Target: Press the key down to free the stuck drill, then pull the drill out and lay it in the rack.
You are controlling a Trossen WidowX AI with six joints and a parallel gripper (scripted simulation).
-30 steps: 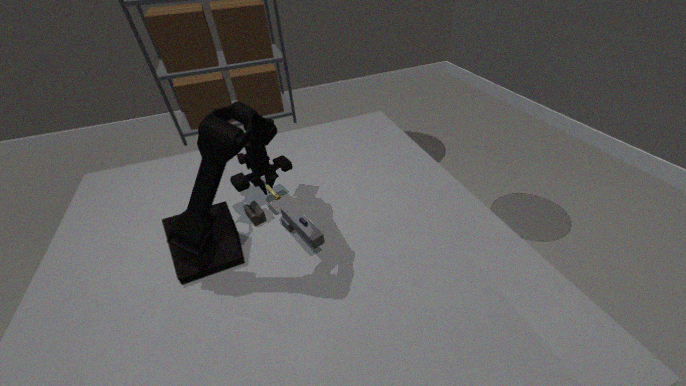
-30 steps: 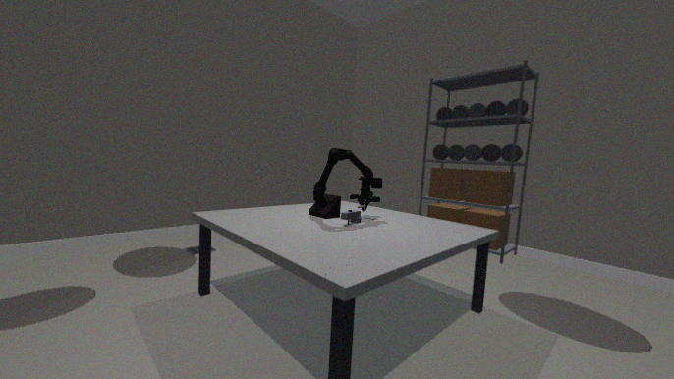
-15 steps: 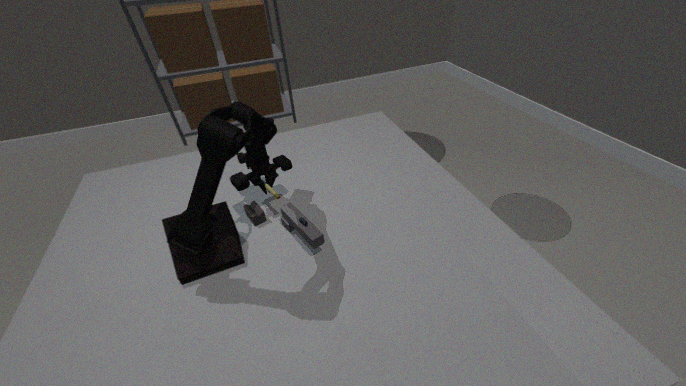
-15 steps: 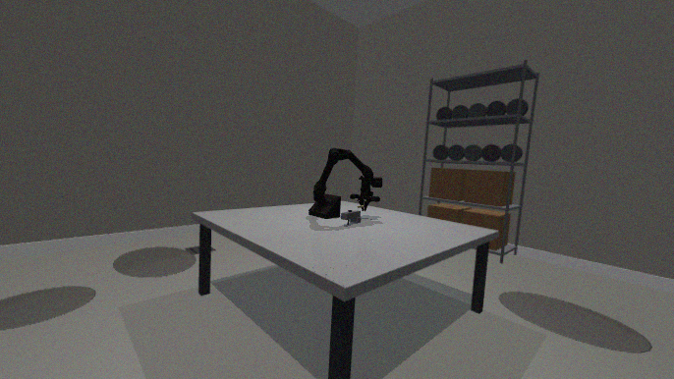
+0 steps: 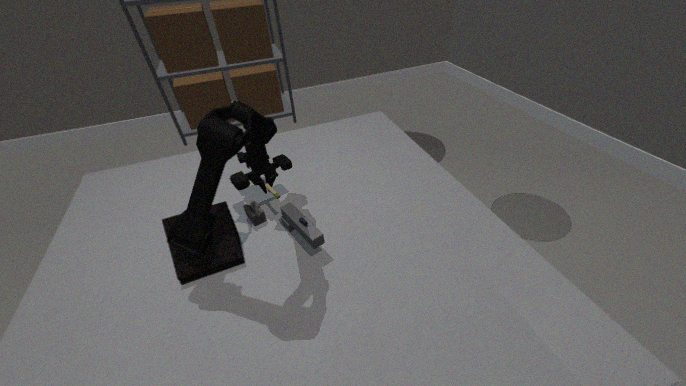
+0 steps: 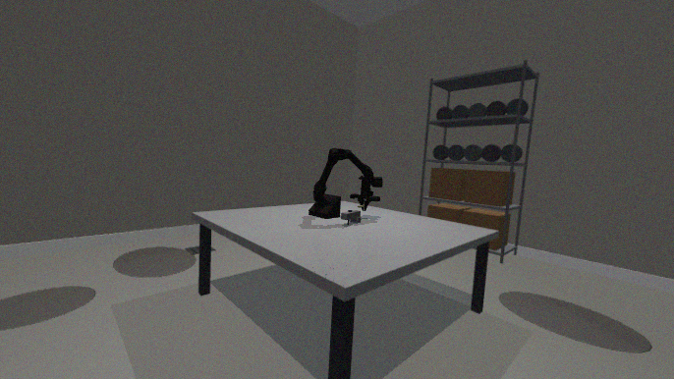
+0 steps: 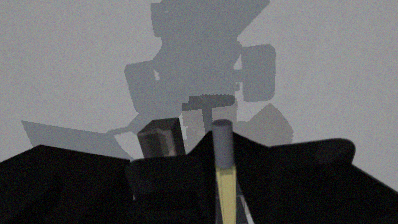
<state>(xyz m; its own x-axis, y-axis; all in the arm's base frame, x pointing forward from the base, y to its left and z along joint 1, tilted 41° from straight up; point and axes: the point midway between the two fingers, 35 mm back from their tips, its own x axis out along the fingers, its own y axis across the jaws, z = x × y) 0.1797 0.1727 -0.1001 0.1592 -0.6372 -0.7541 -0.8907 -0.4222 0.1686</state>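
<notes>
The drill is 2 cm ahead of my gripper tip, 3 cm to the right of it and 3 cm above it. From my gripper tip the other things lie so: grey holder block: 9 cm ahead, 17 cm to the right, 1 cm below; then rack: 5 cm behind, 6 cm to the right, 3 cm below; then blue key: 10 cm ahead, 20 cm to the right.
</notes>
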